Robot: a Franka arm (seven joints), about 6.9 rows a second.
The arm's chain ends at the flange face. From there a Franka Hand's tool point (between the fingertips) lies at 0.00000 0.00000 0.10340 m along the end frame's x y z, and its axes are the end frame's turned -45 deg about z.
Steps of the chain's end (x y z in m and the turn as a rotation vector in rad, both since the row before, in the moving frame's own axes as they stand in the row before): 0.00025, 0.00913, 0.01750, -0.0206, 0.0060, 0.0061; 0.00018, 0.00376, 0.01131, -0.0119, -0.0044, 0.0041; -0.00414, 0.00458, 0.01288, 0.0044, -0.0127, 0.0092; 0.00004, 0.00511, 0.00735, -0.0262, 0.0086, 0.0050; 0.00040, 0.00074, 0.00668, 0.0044, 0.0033, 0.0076; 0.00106, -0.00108, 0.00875, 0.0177, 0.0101, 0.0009; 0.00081, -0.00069, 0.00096, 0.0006, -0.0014, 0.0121
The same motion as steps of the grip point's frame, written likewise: -0.00735, 0.00857, 0.01748, -0.0188, -0.0103, 0.0061; -0.00372, 0.00333, 0.01130, -0.0053, -0.0115, 0.0041; -0.00677, -0.00094, 0.01287, 0.0121, -0.0059, 0.0092; -0.00488, 0.00618, 0.00731, -0.0246, -0.0124, 0.0050; 0.00032, 0.00073, 0.00668, 0.0008, 0.0054, 0.0076; 0.00355, -0.00057, 0.00873, 0.0054, 0.0197, 0.0009; 0.00100, -0.00006, 0.00096, 0.0014, -0.0006, 0.0121
